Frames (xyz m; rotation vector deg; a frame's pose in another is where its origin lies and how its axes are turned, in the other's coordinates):
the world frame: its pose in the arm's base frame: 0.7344 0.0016 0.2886 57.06 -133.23 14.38
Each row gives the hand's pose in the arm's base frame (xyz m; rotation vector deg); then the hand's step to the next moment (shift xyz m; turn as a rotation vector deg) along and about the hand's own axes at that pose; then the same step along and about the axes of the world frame.
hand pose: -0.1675 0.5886 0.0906 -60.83 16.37 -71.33
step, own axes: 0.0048 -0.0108 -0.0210 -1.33 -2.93 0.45
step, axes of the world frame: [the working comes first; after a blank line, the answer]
step, axes of the arm's base frame: -0.0196 -0.0140 -0.0009 -2.00 1.54 2.05

0.0185 0.0041 0.0149 1.36 2.62 -1.36
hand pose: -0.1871 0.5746 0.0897 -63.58 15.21 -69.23
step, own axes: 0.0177 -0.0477 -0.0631 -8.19 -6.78 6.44
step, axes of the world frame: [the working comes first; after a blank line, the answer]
step, axes of the arm's base frame: -0.0654 -0.0458 0.0137 -2.92 10.78 5.46

0.0711 0.0151 0.0358 -1.65 9.95 -7.27
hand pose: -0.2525 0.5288 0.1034 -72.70 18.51 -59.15
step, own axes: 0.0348 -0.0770 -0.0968 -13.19 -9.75 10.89
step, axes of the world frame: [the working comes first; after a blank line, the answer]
step, axes of the arm's base frame: -0.0849 -0.0834 0.0484 -3.81 17.62 7.92

0.1246 0.0045 0.0310 -3.82 15.52 -11.50
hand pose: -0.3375 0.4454 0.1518 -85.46 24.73 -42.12
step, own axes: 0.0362 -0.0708 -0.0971 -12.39 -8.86 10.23
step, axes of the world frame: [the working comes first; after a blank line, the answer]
step, axes of the arm's base frame: -0.0518 -0.0905 0.0698 -3.53 16.53 7.15

0.1234 -0.0229 0.0016 -3.77 14.51 -10.58
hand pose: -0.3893 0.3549 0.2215 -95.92 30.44 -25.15
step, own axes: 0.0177 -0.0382 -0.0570 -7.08 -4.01 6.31
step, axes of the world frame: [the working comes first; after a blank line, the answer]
step, axes of the arm's base frame: -0.0137 -0.0513 0.0469 -1.86 9.68 2.97

0.0657 -0.0236 -0.0120 -3.04 8.28 -5.31
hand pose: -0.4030 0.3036 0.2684 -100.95 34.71 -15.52
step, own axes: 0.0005 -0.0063 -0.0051 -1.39 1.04 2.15
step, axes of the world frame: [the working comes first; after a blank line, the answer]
step, axes of the arm's base frame: -0.0004 -0.0034 0.0074 -0.39 2.34 -1.41

0.0066 -0.0017 -0.0044 -2.01 1.85 0.41
